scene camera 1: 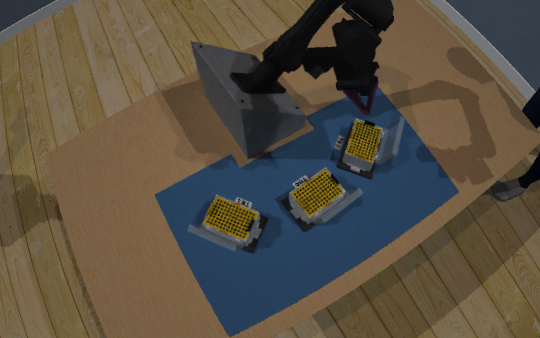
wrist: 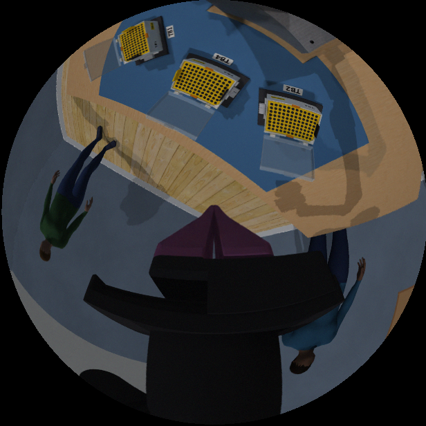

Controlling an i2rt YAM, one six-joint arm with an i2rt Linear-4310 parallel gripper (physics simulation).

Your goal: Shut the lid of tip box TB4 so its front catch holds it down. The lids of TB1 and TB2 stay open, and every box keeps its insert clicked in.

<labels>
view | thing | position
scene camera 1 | gripper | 366,114
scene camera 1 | dark box base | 252,239
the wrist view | gripper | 213,211
</labels>
